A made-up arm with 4 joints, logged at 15 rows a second.
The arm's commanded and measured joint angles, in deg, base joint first. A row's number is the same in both.
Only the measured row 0 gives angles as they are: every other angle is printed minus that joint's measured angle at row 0.
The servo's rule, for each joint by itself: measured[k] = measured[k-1] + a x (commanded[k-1-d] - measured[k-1]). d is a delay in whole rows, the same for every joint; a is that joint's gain. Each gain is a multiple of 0.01, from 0.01 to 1. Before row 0 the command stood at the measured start. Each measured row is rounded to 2 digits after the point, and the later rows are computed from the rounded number. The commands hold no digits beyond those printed.
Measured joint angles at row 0:
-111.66 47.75 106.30 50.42
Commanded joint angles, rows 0 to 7:
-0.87 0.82 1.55 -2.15
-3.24 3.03 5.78 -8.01
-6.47 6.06 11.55 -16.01
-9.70 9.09 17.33 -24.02
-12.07 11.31 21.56 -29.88
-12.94 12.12 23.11 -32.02
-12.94 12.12 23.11 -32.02
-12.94 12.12 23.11 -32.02
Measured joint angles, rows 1 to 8:
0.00 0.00 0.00 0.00
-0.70 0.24 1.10 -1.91
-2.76 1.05 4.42 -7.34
-5.77 2.50 9.48 -15.06
-8.95 4.41 15.05 -23.03
-11.48 6.41 19.67 -29.13
-12.66 8.07 22.11 -31.70
-12.89 9.24 22.82 -31.98
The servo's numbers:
d 1
a 0.81 0.29 0.71 0.89

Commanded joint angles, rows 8 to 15:
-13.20 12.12 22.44 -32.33
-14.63 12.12 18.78 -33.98
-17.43 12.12 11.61 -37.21
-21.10 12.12 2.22 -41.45
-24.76 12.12 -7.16 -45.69
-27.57 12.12 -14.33 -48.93
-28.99 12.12 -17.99 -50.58
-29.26 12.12 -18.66 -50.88
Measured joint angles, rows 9 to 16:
-12.93 10.08 23.03 -32.02
-13.15 10.67 22.61 -32.30
-14.35 11.09 19.89 -33.80
-16.84 11.39 14.01 -36.83
-20.29 11.60 5.64 -40.94
-23.91 11.75 -3.45 -45.17
-26.87 11.86 -11.17 -48.52
-28.59 11.94 -16.01 -50.35

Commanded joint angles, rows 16 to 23:
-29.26 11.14 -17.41 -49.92
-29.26 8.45 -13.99 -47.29
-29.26 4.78 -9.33 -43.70
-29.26 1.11 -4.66 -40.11
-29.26 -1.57 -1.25 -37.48
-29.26 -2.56 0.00 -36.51
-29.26 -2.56 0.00 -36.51
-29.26 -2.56 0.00 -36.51
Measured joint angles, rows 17 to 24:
-29.13 11.99 -17.89 -50.82
-29.24 11.74 -17.55 -50.02
-29.26 10.79 -15.02 -47.59
-29.26 9.05 -10.98 -44.13
-29.26 6.75 -6.49 -40.55
-29.26 4.34 -2.77 -37.82
-29.26 2.34 -0.80 -36.65
-29.26 0.92 -0.23 -36.53

